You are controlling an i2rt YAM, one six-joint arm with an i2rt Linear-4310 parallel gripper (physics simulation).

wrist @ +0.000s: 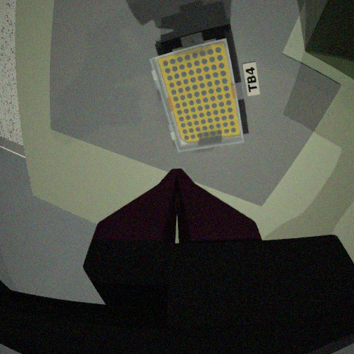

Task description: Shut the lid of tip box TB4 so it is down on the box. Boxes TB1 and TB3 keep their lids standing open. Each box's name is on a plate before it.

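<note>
Tip box TB4 (199,95) is in the upper middle of the wrist view, with a yellow rack full of round dark holes. Its clear lid (210,146) lies over the rack and looks flat, down on the box; the holes look dulled through it. The name plate TB4 (251,79) is at the box's right side in the view. My gripper (176,177) is shut and empty, its dark red fingertips together a little below the box's lower edge in the view and apart from the lid. Boxes TB1 and TB3 do not show.
A dark green block-like shape (332,35) fills the top right corner. Dark shadows lie above the box and on the grey surface at right. Pale green bands edge the grey area. A speckled light surface (7,75) shows at the far left.
</note>
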